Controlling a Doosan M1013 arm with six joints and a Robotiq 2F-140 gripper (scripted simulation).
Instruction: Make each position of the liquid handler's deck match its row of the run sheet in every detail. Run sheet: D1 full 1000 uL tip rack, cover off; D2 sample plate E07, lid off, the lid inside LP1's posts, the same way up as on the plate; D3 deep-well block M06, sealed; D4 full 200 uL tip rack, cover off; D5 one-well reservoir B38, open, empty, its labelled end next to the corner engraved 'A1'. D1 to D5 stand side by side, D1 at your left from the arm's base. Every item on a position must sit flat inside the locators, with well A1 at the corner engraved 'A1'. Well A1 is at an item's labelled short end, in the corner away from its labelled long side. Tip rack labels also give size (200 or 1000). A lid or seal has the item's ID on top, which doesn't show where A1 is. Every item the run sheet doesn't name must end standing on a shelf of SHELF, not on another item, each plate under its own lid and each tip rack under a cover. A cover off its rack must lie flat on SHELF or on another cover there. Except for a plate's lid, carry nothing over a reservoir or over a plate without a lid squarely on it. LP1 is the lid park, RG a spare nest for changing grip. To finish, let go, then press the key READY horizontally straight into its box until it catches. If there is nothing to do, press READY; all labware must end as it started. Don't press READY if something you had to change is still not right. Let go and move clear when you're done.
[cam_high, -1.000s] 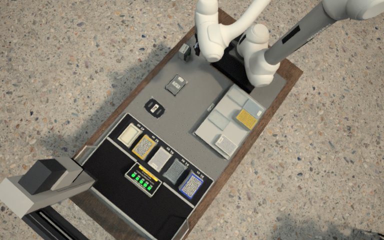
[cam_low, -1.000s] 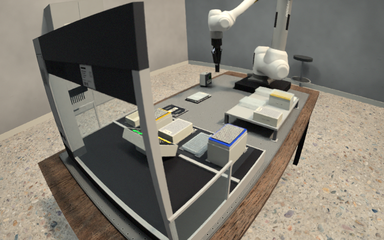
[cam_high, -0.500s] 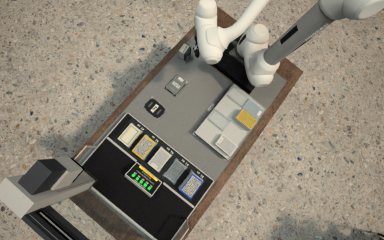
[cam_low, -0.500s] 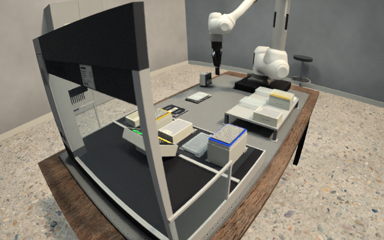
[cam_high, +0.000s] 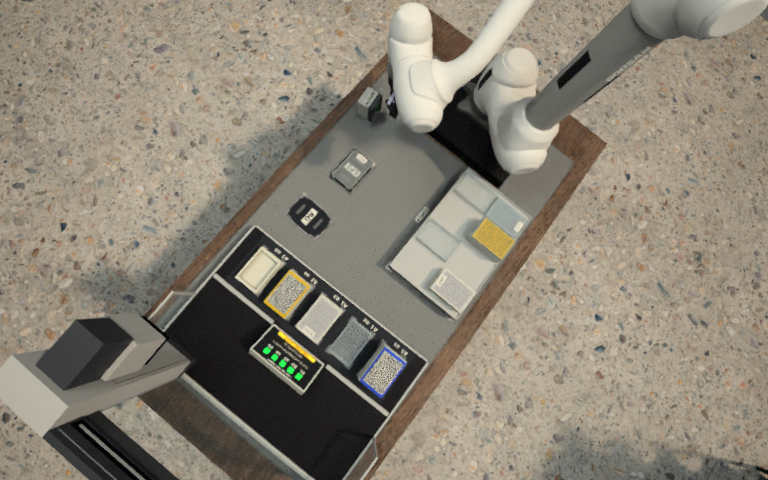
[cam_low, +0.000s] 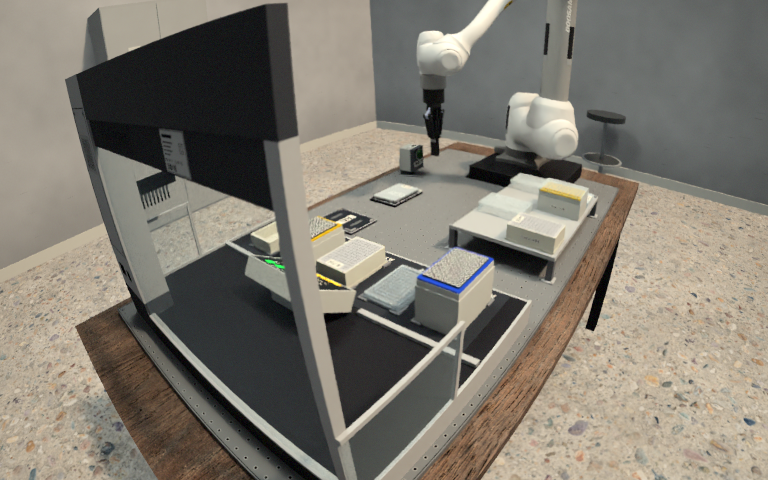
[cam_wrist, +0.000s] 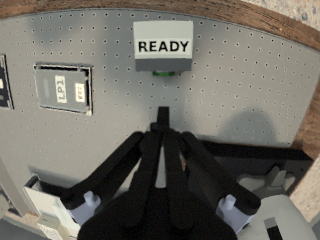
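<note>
My gripper is now 1 cm short of the ready key box, 8 cm to the left of it and 5 cm above it. From my hand the other things lie so: shelf: 20 cm ahead, 46 cm to the left, 6 cm below; spare nest RG: 46 cm ahead, 1 cm to the right, 11 cm below; clear lid: 23 cm ahead, 10 cm below.
</note>
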